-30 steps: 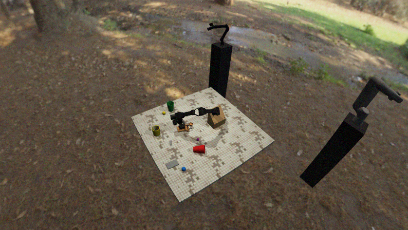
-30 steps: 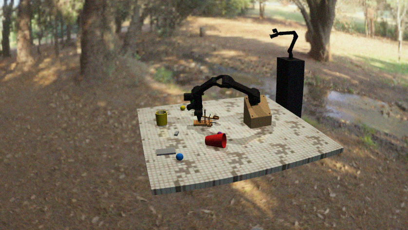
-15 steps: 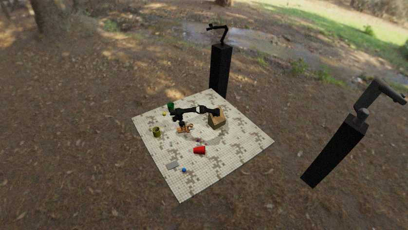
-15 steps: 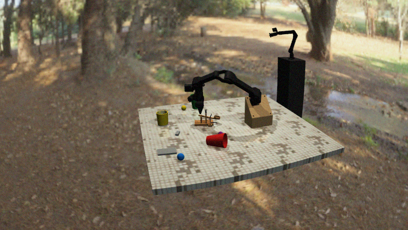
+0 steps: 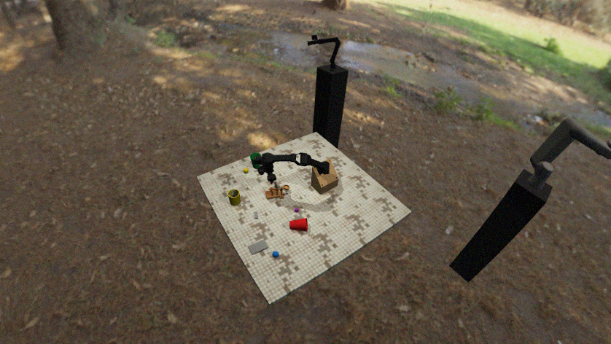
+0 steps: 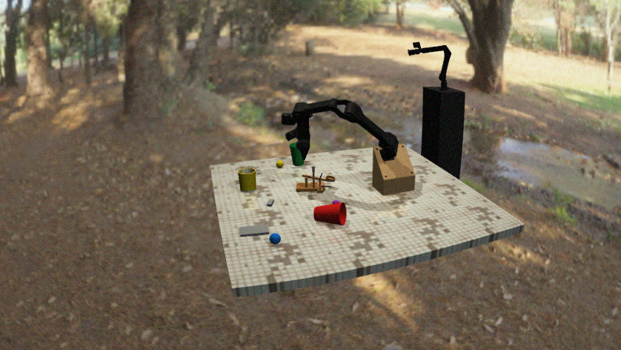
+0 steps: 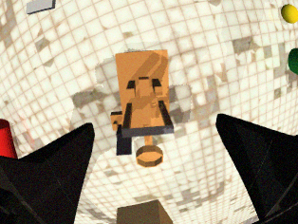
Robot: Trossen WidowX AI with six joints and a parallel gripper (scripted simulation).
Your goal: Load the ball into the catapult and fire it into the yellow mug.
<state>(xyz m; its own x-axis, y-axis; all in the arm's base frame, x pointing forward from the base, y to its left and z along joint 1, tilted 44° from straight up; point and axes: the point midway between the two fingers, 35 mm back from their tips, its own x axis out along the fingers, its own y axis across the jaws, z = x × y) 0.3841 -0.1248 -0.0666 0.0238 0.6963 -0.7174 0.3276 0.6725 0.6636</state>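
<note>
The purple ball lies 260 mm to the left of my gripper tip, 150 mm below it and 60 mm behind it. Round my gripper tip: orange catapult: 110 mm below, 60 mm behind, 40 mm to the left; then small grey block: 210 mm ahead, 160 mm below, 120 mm to the left; then yellow mug: 270 mm ahead, 140 mm below, 90 mm to the right.
</note>
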